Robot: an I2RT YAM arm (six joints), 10 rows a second.
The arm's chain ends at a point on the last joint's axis. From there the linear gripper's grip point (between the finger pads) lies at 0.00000 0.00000 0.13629 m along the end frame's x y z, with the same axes.
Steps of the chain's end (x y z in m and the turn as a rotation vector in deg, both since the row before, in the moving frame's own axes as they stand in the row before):
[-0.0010, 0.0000, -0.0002, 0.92, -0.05, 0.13]
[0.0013, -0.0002, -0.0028, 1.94, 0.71, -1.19]
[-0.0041, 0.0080, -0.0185, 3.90, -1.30, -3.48]
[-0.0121, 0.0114, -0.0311, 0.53, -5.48, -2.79]
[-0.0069, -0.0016, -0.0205, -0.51, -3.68, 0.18]
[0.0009, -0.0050, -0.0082, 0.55, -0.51, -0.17]
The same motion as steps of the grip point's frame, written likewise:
[-0.0011, -0.0022, -0.0002, 0.92, -0.05, 0.13]
[0.0029, -0.0048, -0.0029, 1.94, 0.71, -1.19]
[-0.0075, -0.0012, -0.0189, 3.90, -1.30, -3.48]
[-0.0251, 0.0105, -0.0317, 0.53, -5.48, -2.79]
[-0.0156, -0.0004, -0.0208, -0.51, -3.68, 0.18]
[-0.0003, -0.0063, -0.0082, 0.55, -0.51, -0.17]

